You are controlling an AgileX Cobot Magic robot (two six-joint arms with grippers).
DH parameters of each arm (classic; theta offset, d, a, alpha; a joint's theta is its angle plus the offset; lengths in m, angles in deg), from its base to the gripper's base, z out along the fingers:
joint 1: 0 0.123 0 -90
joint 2: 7.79 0 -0.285 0
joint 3: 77.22 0 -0.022 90
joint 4: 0 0.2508 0 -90
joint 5: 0 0 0.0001 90
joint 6: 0 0.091 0 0
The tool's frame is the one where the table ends.
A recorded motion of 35 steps. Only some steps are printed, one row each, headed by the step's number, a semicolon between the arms.
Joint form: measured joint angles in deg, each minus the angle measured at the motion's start. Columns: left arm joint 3, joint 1, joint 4, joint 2, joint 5, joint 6; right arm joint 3, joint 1, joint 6, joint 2, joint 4, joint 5.
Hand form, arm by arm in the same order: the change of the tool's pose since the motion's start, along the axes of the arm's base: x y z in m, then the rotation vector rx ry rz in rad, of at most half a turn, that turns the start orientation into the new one. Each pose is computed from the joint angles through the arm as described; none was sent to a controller.
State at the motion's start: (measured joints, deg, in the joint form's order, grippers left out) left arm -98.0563 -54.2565 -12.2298 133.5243 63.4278 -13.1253; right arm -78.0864 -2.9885 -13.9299 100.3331 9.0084 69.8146
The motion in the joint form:
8: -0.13 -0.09 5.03 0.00 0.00 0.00; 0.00 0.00 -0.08 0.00 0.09 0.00
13: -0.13 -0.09 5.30 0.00 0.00 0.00; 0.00 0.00 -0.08 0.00 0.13 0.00
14: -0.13 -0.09 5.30 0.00 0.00 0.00; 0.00 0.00 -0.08 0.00 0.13 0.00
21: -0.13 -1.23 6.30 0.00 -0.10 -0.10; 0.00 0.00 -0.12 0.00 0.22 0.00
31: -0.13 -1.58 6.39 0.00 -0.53 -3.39; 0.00 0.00 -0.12 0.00 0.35 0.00
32: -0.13 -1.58 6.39 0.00 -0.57 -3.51; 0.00 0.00 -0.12 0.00 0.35 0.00
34: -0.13 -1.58 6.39 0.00 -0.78 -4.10; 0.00 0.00 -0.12 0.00 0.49 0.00
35: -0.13 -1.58 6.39 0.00 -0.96 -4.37; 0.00 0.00 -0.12 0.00 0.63 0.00
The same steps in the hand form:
8: 0.0050 0.0039 -0.0005 0.0423 -0.0628 -0.0460; 0.0000 0.0001 0.0000 0.0014 -0.0003 0.0009
13: 0.0053 0.0041 -0.0006 0.0447 -0.0661 -0.0484; 0.0000 0.0002 0.0000 0.0021 -0.0003 0.0007
14: 0.0053 0.0041 -0.0006 0.0447 -0.0661 -0.0484; 0.0000 0.0002 0.0000 0.0021 -0.0003 0.0007
21: -0.0008 -0.0001 -0.0007 0.0516 -0.0799 -0.0752; 0.0000 0.0003 0.0000 0.0035 -0.0005 0.0009
31: -0.0025 -0.0020 -0.0008 0.0549 -0.0840 -0.0242; 0.0001 0.0005 0.0001 0.0057 -0.0006 0.0003
32: -0.0025 -0.0021 -0.0008 0.0547 -0.0843 -0.0221; 0.0001 0.0005 0.0001 0.0057 -0.0006 0.0003
34: -0.0023 -0.0024 -0.0008 0.0533 -0.0862 -0.0114; 0.0001 0.0007 0.0001 0.0080 -0.0007 -0.0005
35: -0.0021 -0.0026 -0.0008 0.0515 -0.0879 -0.0063; 0.0001 0.0009 0.0001 0.0104 -0.0009 -0.0012

